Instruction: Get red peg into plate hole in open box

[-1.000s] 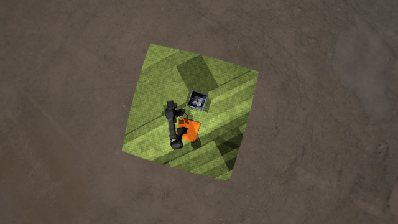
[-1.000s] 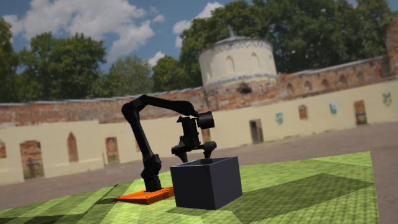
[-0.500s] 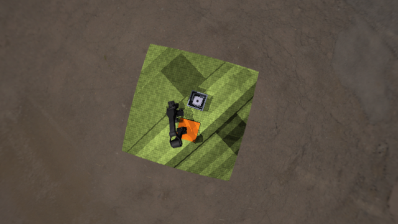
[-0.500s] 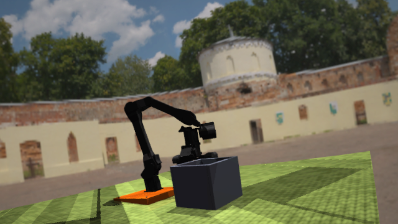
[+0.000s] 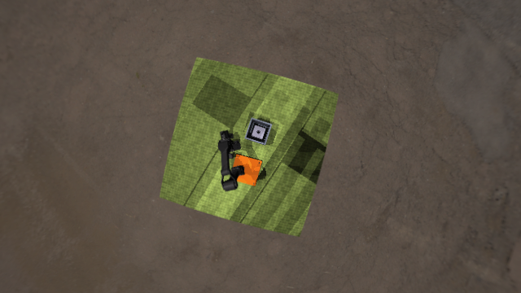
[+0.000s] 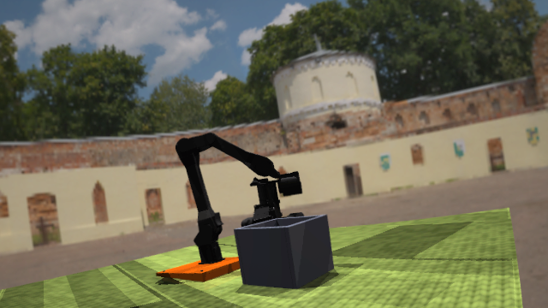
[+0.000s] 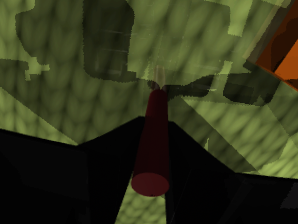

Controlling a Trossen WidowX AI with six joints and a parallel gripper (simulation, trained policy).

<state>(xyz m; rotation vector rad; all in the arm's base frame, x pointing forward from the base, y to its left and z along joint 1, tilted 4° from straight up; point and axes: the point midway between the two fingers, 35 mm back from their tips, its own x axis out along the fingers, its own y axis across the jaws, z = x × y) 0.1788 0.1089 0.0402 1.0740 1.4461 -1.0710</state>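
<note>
Right now my gripper tip is 20 cm to the left of the grey plate, 15 cm short of it and 1 cm below it. From my gripper tip the other things lie so: red peg: 1 cm above.
</note>
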